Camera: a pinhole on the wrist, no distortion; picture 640 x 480 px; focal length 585.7 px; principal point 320.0 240.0 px. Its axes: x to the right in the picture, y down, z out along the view. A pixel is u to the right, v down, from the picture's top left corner.
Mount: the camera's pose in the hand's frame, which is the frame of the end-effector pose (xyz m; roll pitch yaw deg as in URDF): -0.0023 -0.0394 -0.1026 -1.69 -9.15 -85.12
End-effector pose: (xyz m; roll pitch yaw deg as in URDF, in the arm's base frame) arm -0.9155 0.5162 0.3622 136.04 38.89 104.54
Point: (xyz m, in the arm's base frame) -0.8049 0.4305 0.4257
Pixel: outside the picture
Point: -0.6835 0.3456 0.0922
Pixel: 507 212
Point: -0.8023 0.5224 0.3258
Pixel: 177 263
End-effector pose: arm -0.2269 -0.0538 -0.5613 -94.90 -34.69 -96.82
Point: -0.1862 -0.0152 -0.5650
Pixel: 338 77
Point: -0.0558 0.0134 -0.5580
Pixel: 464 61
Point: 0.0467 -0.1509 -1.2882
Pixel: outside the picture
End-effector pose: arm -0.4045 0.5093 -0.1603 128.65 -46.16 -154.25
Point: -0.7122 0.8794 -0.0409
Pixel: 53 445
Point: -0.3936 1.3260 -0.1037
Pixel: outside the picture
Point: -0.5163 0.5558 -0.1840
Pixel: 323 338
